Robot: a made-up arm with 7 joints. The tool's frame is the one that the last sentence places.
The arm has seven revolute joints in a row. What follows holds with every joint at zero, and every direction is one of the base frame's.
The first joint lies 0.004 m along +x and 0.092 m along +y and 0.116 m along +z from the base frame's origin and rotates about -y.
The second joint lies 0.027 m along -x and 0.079 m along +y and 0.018 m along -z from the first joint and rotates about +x.
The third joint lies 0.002 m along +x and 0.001 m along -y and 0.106 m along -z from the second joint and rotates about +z.
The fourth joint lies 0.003 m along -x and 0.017 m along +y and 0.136 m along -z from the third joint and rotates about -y.
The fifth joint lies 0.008 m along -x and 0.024 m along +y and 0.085 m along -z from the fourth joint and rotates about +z.
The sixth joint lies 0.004 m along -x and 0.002 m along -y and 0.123 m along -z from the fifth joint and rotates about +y.
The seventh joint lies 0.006 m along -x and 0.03 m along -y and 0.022 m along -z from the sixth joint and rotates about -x.
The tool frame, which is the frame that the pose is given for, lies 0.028 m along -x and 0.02 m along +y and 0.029 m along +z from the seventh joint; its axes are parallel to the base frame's.
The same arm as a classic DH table. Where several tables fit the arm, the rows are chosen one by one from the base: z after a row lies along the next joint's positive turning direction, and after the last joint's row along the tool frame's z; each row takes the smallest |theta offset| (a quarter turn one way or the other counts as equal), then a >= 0, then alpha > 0; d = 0 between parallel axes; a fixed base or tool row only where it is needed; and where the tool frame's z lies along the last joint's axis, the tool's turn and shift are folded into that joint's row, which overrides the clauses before.
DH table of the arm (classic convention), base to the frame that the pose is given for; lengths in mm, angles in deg. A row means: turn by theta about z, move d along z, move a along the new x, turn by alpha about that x. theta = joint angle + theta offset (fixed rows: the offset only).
base (fixed): a 4  alpha 90  d 116  theta offset 0
joint 1: a 18  alpha -90  d -171  theta offset -90
joint 2: a 1  alpha 90  d -25  theta offset -90
joint 3: a 3  alpha -90  d -242  theta offset -90
joint 4: a 8  alpha 90  d -41  theta offset 0
joint 5: a 4  alpha 90  d -208  theta offset 0
joint 6: a 22  alpha -90  d -32  theta offset -90
joint 7: a 20  alpha 90  d 34  theta offset -90
tool (fixed): a 0  alpha 0  d 29  theta offset -90

